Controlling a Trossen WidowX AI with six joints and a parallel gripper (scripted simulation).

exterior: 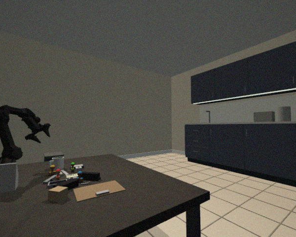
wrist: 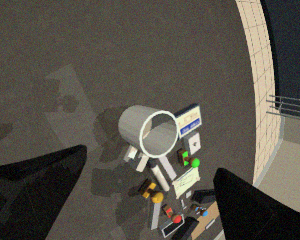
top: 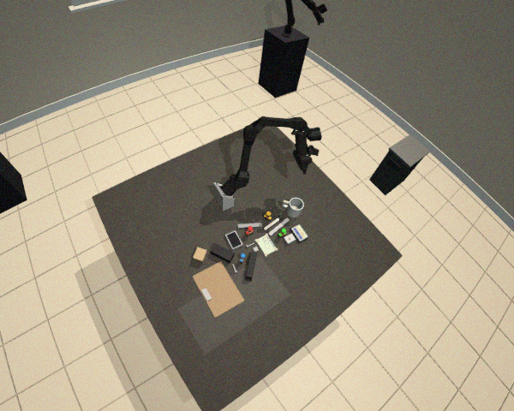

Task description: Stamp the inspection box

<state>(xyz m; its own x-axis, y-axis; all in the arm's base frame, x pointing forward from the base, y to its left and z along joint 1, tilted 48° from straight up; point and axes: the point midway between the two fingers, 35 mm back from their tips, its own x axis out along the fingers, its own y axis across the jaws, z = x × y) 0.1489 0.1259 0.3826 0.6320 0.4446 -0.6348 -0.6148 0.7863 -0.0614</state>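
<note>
The green-knobbed stamp lies 23 cm to the right of my gripper tip, 20 cm below it and 16 cm ahead of it. Also, from my gripper tip: pen (21 cm below, 20 cm to the right, 8 cm ahead); yellow-knobbed stamp (23 cm to the right, 20 cm below, 4 cm ahead); mug (19 cm below, 9 cm to the right, 7 cm ahead).
</note>
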